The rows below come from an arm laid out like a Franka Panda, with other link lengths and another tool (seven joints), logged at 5 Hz.
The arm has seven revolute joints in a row. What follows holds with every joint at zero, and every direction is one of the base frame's. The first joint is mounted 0.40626 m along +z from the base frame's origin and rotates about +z. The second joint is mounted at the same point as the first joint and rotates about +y. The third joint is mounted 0.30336 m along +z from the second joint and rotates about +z. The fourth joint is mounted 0.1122 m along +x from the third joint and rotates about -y. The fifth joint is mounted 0.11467 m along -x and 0.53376 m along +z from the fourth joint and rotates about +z. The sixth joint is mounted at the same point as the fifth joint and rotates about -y. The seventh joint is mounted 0.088 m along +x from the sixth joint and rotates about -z. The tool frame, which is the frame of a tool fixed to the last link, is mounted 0.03 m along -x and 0.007 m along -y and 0.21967 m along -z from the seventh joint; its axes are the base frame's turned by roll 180, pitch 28.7 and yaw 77.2 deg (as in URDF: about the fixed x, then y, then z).
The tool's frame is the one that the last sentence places.
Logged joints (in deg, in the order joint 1, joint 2, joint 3, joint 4, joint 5, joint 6, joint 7), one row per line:
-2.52 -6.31 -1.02 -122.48 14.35 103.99 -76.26
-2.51 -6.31 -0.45 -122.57 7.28 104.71 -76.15
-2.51 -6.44 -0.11 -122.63 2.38 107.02 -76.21
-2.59 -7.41 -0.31 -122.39 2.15 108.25 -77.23
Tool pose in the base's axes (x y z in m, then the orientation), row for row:
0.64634 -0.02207 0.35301 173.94 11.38 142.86
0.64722 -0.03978 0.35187 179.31 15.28 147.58
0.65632 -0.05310 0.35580 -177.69 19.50 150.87
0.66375 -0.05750 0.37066 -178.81 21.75 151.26
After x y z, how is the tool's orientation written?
As angles about the fixed x, y, z axes (roll, pitch, yaw), in degrees.
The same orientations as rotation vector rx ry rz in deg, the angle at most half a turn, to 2 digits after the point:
52.43 158.84 3.09
45.95 158.53 -5.23
41.13 156.07 -10.12
39.76 153.92 -9.18

